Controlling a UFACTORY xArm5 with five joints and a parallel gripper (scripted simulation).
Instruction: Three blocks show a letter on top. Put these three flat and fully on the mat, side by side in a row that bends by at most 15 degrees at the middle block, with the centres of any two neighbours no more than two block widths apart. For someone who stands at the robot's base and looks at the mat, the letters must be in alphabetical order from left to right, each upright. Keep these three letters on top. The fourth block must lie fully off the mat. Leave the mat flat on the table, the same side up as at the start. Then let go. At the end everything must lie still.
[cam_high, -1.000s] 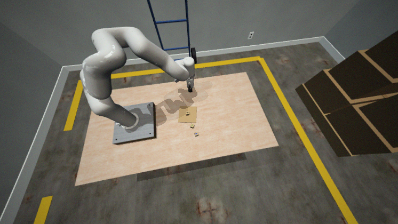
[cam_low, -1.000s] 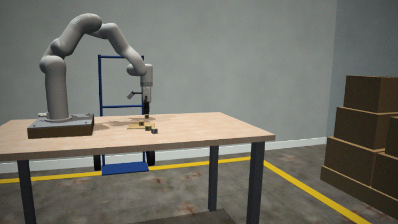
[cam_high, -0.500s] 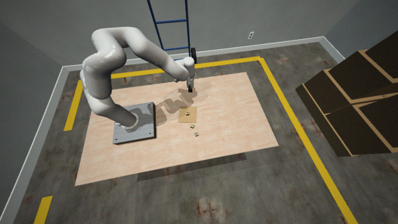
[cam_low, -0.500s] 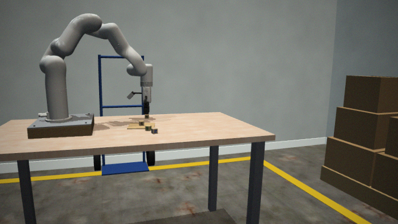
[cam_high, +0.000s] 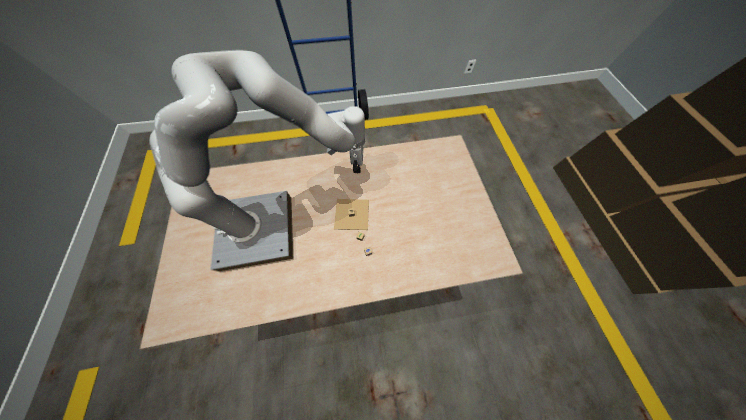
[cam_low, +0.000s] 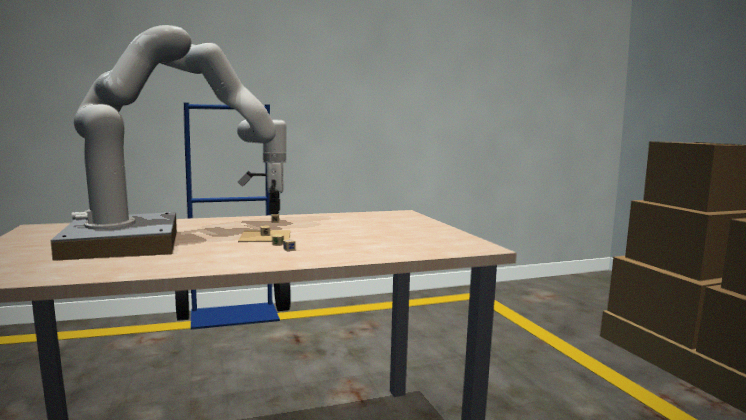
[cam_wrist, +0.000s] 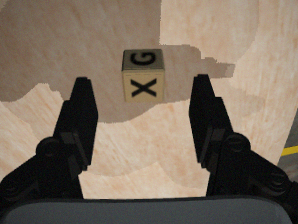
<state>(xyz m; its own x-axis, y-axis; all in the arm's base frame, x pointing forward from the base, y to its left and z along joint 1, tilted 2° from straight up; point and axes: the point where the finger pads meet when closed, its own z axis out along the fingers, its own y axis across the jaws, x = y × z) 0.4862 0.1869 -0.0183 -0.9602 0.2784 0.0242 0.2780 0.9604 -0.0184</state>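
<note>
Right now my hand is 40 mm above the block. The rest, counted from my hand: tan mat 70 mm behind, 210 mm to the right, 50 mm below.
</note>
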